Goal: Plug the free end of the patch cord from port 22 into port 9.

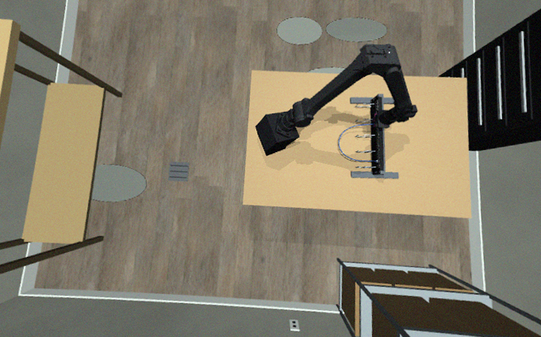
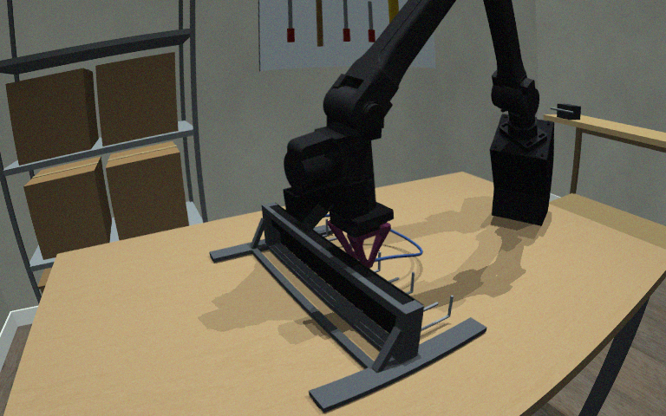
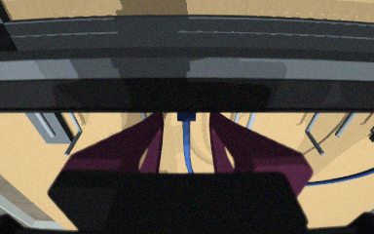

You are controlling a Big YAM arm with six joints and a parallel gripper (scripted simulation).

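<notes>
My gripper is now 20 mm short of the grey plug, 10 mm to the right of it and 10 mm above it.
</notes>
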